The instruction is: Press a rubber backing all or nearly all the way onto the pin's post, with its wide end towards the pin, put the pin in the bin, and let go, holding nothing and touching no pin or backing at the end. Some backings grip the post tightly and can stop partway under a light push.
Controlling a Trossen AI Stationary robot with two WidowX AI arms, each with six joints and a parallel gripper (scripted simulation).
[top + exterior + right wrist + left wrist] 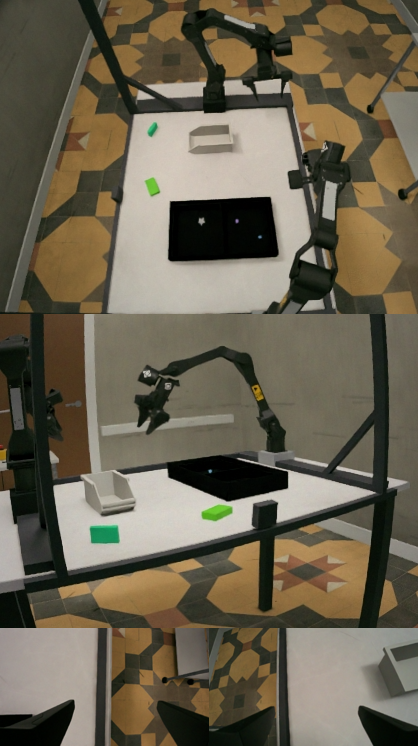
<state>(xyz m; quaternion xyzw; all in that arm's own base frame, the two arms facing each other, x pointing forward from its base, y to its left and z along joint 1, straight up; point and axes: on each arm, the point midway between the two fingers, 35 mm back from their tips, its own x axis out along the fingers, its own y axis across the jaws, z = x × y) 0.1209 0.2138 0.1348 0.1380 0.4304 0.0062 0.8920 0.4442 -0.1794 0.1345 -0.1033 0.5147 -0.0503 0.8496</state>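
Right now the white star-shaped pin is 40 cm behind my right hand, 2 cm to the right of it and 17 cm below it. The rest, counted from my right hand: grey bin 31 cm behind, 31 cm to the left, 14 cm below; black tray 33 cm behind, 7 cm to the right, 16 cm below.
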